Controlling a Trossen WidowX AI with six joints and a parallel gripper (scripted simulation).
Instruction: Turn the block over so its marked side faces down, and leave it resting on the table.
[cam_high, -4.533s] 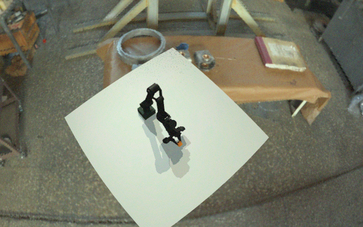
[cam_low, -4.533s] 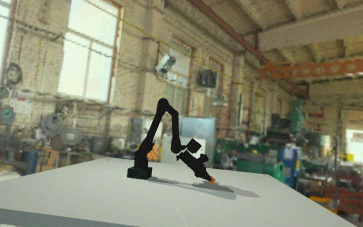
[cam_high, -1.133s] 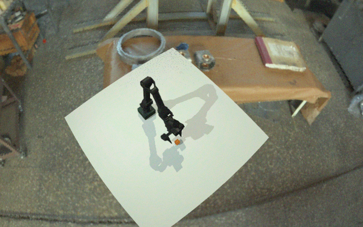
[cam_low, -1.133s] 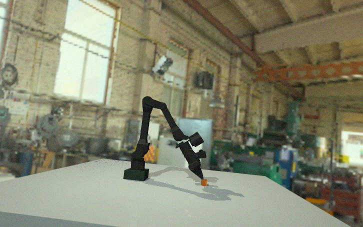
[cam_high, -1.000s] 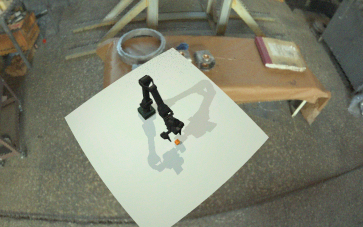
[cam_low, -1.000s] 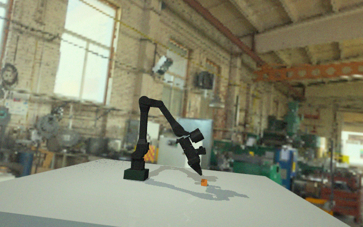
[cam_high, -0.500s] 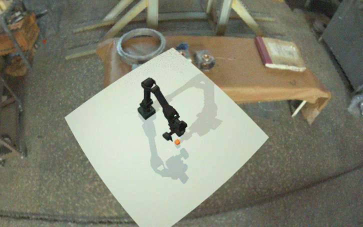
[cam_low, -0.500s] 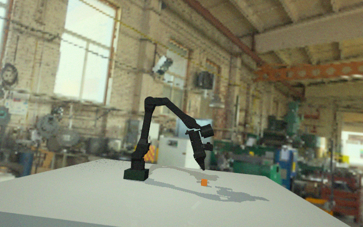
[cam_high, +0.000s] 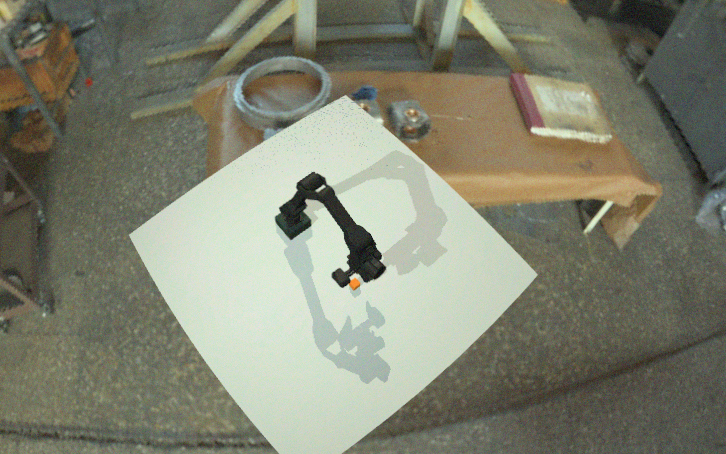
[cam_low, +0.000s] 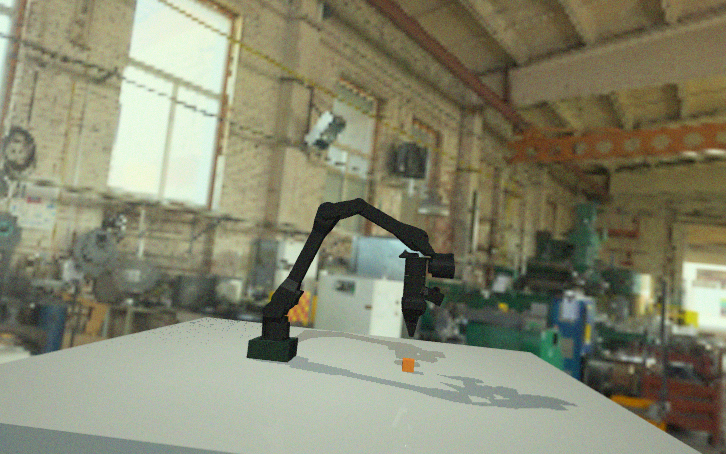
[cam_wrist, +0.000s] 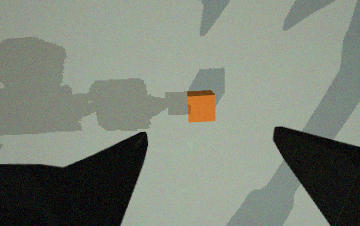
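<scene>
Now: gripper tip 10 mm past the orange block and 80 mm above it.
</scene>
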